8 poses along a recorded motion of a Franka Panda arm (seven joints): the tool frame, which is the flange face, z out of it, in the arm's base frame.
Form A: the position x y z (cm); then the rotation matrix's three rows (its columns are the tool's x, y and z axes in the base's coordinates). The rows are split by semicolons.
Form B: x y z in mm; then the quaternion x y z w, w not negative. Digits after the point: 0 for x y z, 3 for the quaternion.
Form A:
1: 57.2, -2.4, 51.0; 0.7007, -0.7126, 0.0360; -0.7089, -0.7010, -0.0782; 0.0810, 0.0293, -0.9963
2: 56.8, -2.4, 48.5; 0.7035, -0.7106, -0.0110; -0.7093, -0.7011, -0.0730; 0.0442, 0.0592, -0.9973
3: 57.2, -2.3, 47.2; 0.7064, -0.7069, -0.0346; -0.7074, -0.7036, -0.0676; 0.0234, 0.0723, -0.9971
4: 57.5, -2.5, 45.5; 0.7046, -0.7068, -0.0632; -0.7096, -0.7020, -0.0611; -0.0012, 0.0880, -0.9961
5: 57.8, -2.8, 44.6; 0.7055, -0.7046, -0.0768; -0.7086, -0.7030, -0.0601; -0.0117, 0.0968, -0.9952
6: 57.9, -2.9, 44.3; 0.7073, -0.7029, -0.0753; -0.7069, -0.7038, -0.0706; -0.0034, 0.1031, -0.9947
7: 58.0, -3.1, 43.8; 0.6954, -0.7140, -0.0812; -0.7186, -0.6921, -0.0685; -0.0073, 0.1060, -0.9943
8: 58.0, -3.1, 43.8; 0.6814, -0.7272, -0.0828; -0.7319, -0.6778, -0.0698; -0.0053, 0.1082, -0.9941
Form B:
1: 572, -24, 510, 0.922, -0.386, 0.032, 0.029
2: 568, -24, 485, 0.922, -0.385, 0.009, 0.036
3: 572, -23, 472, 0.923, -0.383, -0.003, 0.038
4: 575, -25, 455, 0.922, -0.384, -0.017, 0.040
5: 578, -28, 446, 0.922, -0.383, -0.024, 0.043
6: 579, -29, 443, 0.923, -0.382, -0.021, 0.047
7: 580, -31, 438, 0.919, -0.390, -0.024, 0.047
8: 580, -31, 438, 0.916, -0.398, -0.024, 0.049
